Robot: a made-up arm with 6 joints.
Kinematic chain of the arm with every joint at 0, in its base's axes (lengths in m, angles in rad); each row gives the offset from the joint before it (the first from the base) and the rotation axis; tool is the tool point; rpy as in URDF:
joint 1: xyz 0 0 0.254 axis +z
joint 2: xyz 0 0 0 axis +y
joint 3: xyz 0.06 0 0.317 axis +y
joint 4: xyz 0.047 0 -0.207 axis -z
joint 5: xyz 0 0 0 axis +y
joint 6: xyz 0.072 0 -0.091 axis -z
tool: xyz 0 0 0 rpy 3.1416 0 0
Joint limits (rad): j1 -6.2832..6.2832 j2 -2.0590..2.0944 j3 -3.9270..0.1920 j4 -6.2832..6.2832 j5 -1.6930..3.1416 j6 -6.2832..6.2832
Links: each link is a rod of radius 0.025 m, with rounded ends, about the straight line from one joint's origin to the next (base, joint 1, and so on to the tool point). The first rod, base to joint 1, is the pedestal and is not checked.
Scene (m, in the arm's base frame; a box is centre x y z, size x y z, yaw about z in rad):
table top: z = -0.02
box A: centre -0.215 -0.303 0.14 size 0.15 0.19 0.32 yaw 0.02
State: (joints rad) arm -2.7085 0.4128 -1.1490 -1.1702 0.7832 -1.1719
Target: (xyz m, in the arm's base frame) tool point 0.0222 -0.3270 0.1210
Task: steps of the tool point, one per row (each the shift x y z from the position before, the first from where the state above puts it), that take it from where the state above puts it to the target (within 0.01 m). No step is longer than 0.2 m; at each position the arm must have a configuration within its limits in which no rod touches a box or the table.
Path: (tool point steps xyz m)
1: 0.0251 -0.0793 0.1388
2: 0.0776 -0.0382 0.1461
3: 0.1073 0.0253 0.1328
4: 0.1039 0.0945 0.1002
5: -0.0300 -0.1549 -0.1150
6: 0.0091 -0.1021 -0.1574
7: 0.0366 -0.0329 -0.1709
8: 0.0469 0.0375 -0.1535
9: 0.0407 0.0924 -0.1097

